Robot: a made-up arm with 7 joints. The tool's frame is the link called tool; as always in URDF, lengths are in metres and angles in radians. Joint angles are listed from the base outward. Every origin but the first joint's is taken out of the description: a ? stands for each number. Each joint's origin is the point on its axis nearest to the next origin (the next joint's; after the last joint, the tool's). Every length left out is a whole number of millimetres.
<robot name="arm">
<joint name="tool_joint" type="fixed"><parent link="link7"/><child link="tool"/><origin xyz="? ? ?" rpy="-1.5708 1.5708 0"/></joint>
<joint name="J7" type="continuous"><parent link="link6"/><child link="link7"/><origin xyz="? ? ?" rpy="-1.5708 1.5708 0"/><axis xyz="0 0 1"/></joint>
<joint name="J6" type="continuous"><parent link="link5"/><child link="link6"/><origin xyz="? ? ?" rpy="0 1.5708 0"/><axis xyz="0 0 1"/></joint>
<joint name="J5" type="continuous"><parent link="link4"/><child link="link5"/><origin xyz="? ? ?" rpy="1.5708 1.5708 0"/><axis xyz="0 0 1"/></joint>
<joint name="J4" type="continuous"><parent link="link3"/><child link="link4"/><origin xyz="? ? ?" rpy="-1.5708 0 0"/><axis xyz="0 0 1"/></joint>
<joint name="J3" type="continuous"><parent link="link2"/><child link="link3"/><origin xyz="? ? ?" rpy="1.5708 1.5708 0"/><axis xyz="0 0 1"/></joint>
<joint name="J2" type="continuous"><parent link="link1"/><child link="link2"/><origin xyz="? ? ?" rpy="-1.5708 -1.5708 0"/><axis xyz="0 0 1"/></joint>
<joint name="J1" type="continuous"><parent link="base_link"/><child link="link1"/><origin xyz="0 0.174 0" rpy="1.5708 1.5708 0"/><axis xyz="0 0 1"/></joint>
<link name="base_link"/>
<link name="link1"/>
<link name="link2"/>
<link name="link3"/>
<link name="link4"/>
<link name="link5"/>
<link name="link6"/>
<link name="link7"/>
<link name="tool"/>
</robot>
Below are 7 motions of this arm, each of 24 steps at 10 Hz.
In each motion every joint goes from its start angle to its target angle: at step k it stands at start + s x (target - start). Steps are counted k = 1, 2, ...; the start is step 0. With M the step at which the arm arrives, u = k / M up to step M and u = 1 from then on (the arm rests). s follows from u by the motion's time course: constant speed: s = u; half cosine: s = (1 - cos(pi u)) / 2; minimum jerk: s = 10 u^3 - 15 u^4 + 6 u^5.
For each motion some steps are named. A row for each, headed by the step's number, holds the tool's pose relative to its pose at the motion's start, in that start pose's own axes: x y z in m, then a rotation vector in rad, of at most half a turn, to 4 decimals.
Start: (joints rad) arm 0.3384 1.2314 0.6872 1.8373 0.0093 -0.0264 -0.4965
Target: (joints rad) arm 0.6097 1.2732 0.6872 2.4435 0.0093 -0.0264 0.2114
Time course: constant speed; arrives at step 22
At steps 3, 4, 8, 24:
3: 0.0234 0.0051 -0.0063 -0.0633 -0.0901 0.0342
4: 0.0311 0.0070 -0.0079 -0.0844 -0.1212 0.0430
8: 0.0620 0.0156 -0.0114 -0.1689 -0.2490 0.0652
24: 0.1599 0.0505 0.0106 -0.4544 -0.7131 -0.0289

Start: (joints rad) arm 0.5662 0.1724 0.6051 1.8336 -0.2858 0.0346 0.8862
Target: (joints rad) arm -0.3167 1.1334 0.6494 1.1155 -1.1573 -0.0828 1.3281
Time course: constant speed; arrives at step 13
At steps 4, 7, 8, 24:
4: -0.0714 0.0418 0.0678 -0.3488 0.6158 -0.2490
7: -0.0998 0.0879 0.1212 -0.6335 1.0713 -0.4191
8: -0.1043 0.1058 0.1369 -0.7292 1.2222 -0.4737
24: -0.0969 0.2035 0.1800 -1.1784 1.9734 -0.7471

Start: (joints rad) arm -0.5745 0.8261 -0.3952 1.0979 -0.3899 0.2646 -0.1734
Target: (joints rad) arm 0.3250 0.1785 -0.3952 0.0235 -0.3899 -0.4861 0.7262
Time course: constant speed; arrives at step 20
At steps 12, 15, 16, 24:
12: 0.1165 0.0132 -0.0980 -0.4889 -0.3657 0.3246
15: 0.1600 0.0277 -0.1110 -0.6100 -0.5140 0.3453
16: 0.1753 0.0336 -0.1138 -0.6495 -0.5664 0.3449
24: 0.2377 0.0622 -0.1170 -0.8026 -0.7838 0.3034

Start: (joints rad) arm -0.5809 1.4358 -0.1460 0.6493 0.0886 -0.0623 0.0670
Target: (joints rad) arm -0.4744 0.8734 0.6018 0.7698 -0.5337 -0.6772 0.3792
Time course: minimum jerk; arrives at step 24
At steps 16, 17, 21, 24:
16: 0.0394 -0.1077 -0.0048 -0.0670 -0.5616 0.1656
17: 0.0412 -0.1154 -0.0037 -0.0663 -0.5912 0.1702
21: 0.0448 -0.1340 -0.0003 -0.0647 -0.6545 0.1778
24: 0.0451 -0.1363 0.0002 -0.0646 -0.6614 0.1784

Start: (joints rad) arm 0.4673 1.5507 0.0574 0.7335 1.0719 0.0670 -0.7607
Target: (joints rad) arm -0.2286 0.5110 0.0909 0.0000 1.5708 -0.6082 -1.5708
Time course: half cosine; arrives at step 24
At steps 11, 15, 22, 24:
11: -0.2795 0.0491 0.0803 0.5439 0.3719 -0.1732
15: -0.3994 0.1613 0.1739 0.9705 0.4390 -0.4096
22: -0.4509 0.3367 0.3046 1.4789 0.2996 -0.7513
24: -0.4507 0.3476 0.3127 1.5076 0.2833 -0.7724

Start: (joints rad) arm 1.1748 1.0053 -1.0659 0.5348 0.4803 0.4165 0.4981
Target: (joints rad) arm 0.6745 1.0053 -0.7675 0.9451 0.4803 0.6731 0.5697
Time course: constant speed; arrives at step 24
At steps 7, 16, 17, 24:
7: -0.0123 -0.0364 -0.0150 -0.1171 0.0536 -0.0145
16: -0.0321 -0.0812 -0.0255 -0.2594 0.1257 -0.0275
17: -0.0345 -0.0859 -0.0261 -0.2746 0.1339 -0.0286
24: -0.0520 -0.1178 -0.0268 -0.3775 0.1921 -0.0348

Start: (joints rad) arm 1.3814 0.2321 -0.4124 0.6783 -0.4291 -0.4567 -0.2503
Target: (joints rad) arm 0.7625 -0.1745 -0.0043 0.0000 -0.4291 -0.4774 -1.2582
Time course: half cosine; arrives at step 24
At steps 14, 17, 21, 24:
14: -0.0234 -0.2065 0.2283 0.3093 0.7569 0.1598
17: 0.0053 -0.2517 0.3067 0.3537 0.9887 0.1142
21: 0.0455 -0.2839 0.3773 0.3718 1.1940 0.0388
24: 0.0571 -0.2904 0.3939 0.3727 1.2424 0.0159

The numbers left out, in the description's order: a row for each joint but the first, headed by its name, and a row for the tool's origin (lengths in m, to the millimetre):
tool: 0 0 0
J7: 0 0 0
J6: 0 0 0
J5: 0 0.255 0
J4: 0 0 0
J3: 0 0.304 0
J2: 0 0 0

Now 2 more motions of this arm.
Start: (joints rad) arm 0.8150 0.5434 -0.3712 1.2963 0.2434 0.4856 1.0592
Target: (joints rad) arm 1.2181 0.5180 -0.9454 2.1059 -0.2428 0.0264 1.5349
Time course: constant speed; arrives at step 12
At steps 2, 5, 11, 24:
2: 0.0483 -0.0221 -0.0127 -0.1138 0.0124 -0.2878
5: 0.1081 -0.0684 -0.0254 -0.2829 0.0545 -0.7181
11: 0.1717 -0.1847 -0.0254 -0.5789 0.2251 -1.5678
24: 0.1750 -0.2043 -0.0218 -0.6180 0.2638 -1.7073

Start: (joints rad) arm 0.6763 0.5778 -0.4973 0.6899 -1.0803 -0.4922 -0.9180
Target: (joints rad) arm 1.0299 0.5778 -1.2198 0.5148 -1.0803 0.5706 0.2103
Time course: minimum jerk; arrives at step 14
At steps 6, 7, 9, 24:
6: 0.0046 -0.0020 -0.0315 -0.4775 0.1237 -0.3492
7: 0.0043 -0.0010 -0.0414 -0.6263 0.2038 -0.4774
9: 0.0007 0.0035 -0.0588 -0.8639 0.4174 -0.7135
24: -0.0067 0.0115 -0.0743 -1.0170 0.7006 -0.9096

